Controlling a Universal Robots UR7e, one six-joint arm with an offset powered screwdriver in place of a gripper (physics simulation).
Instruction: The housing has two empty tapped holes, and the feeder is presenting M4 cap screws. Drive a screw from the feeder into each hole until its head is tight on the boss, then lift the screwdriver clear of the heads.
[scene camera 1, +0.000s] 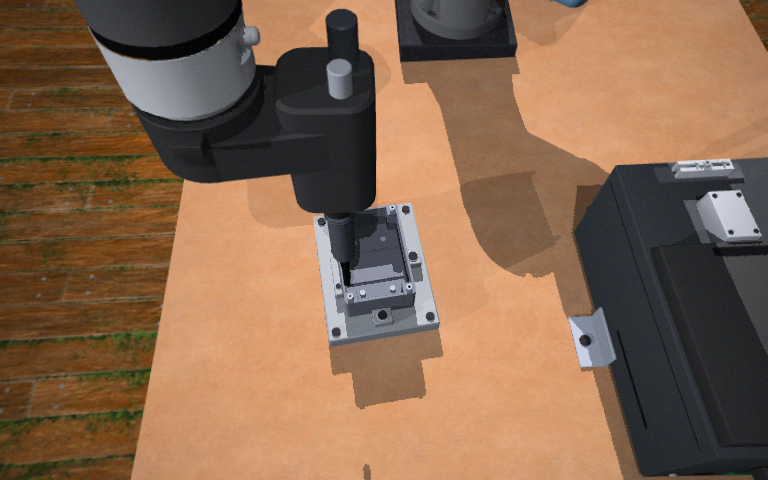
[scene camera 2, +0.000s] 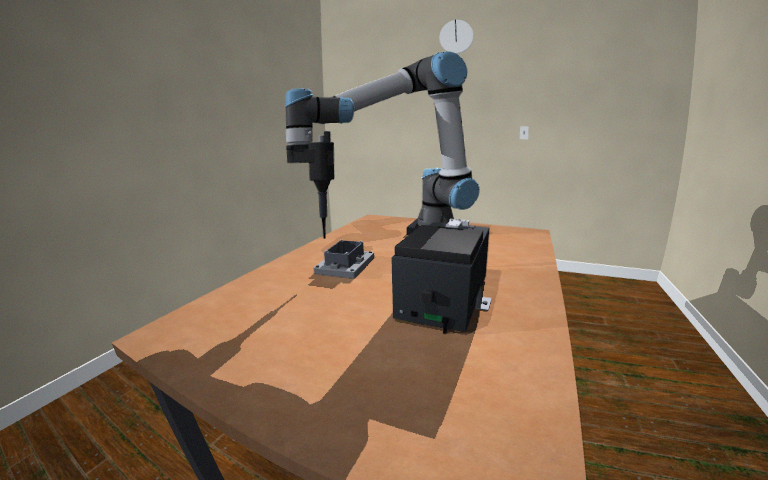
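Observation:
The grey housing (scene camera 1: 380, 300) (scene camera 2: 335, 258) is an open box on a light plate, upright on the table. Small light screw heads show at its front-left corner (scene camera 1: 350, 296), front-right corner (scene camera 1: 409, 286) and back-right corner (scene camera 1: 391, 208) in scene camera 1. Its back-left corner is hidden behind the screwdriver. My screwdriver (scene camera 1: 347, 281) (scene camera 2: 324, 236) points down, its thin dark bit apart from and above the housing's left side; no screw shows at the tip, so I take it as open. The black feeder (scene camera 1: 628, 271) (scene camera 2: 430, 283) stands to the right; no loose screw can be made out on it.
The light fixture plate (scene camera 1: 376, 336) (scene camera 2: 334, 272) carries dark bolts and small clamps around the housing. Two light pins stand on the housing's front wall. A metal bracket (scene camera 1: 589, 342) sits at the feeder's side. The arm's dark base (scene camera 1: 458, 52) stands at the back of the table.

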